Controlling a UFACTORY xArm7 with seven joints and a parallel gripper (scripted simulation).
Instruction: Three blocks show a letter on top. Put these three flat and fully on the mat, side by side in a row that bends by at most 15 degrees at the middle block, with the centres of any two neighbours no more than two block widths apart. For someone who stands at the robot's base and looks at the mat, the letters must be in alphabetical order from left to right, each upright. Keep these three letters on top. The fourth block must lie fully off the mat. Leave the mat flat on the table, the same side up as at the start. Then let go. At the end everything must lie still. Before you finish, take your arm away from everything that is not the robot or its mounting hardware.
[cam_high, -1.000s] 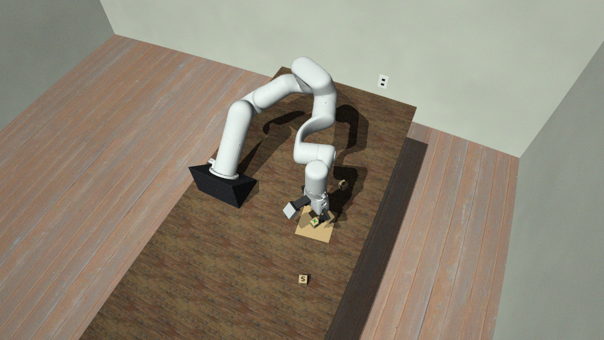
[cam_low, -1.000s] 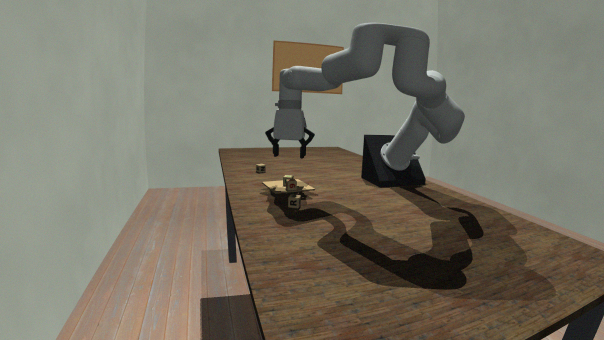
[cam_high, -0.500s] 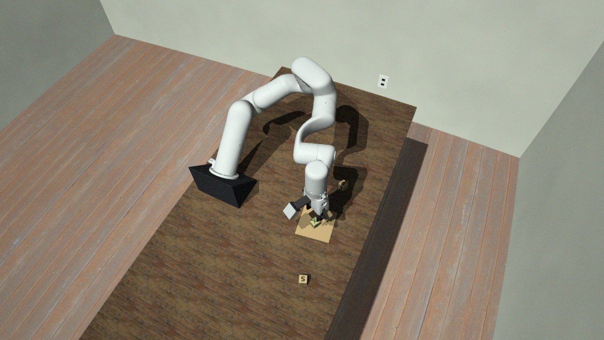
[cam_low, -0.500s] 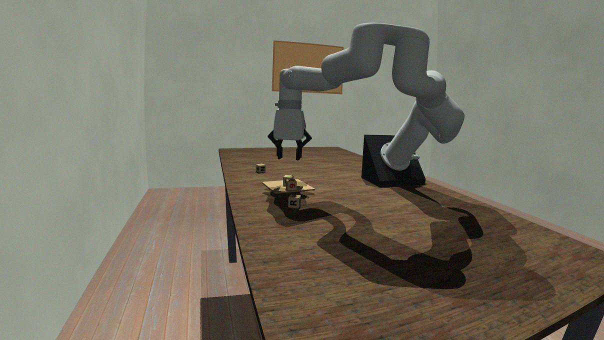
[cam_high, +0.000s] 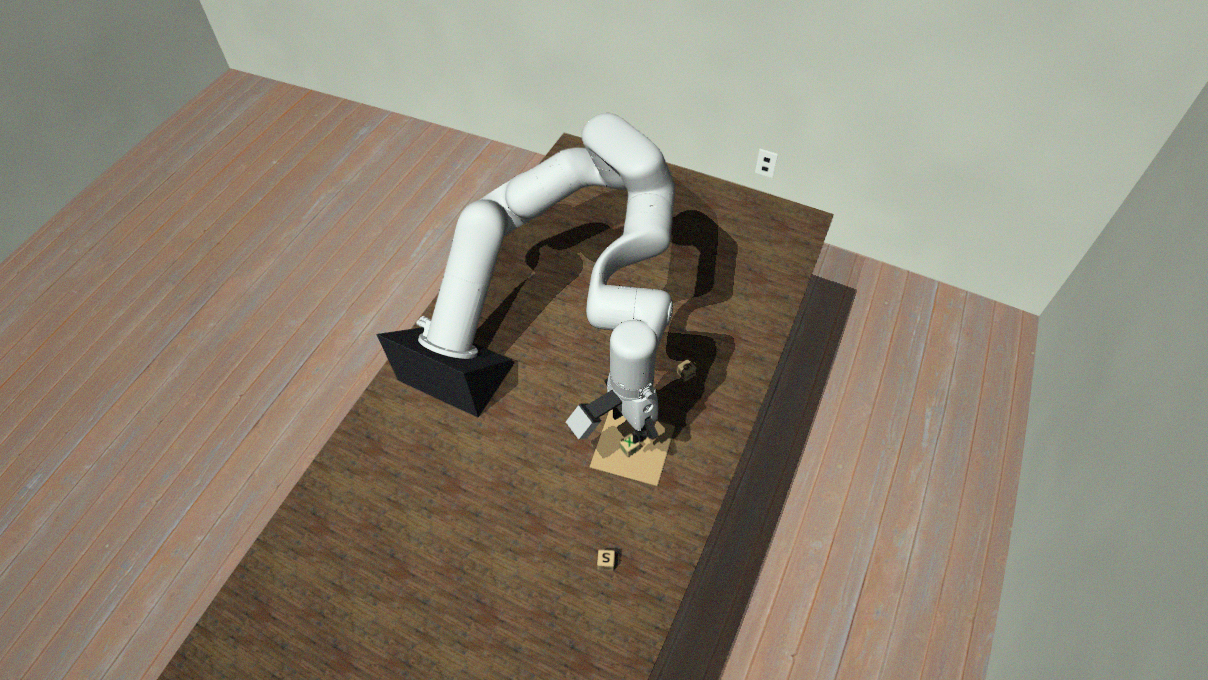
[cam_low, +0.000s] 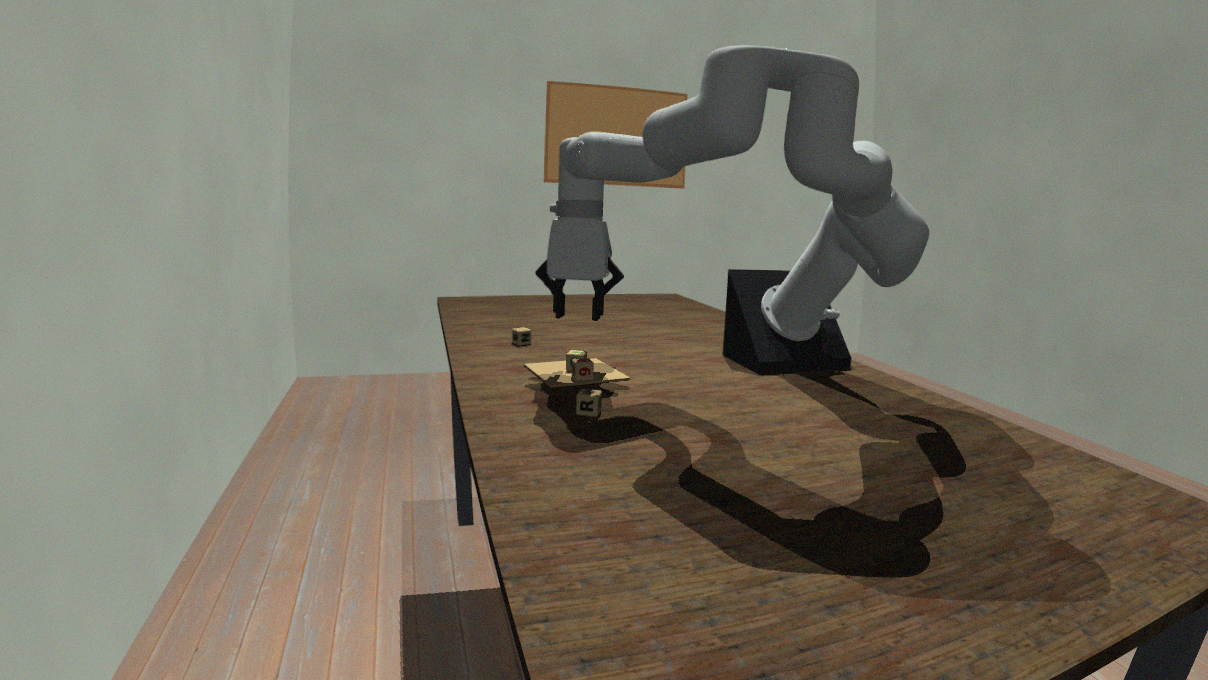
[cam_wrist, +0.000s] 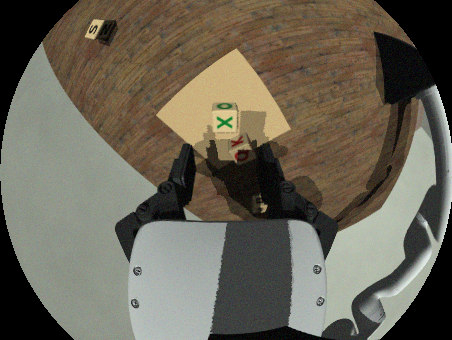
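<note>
Now: hand 11 cm above the tan mat and 1 cm to the right of it. The rest, counted from my hand: S block 23 cm to the right, 10 cm below, 8 cm ahead; red-marked block 9 cm below, 6 cm to the left.
</note>
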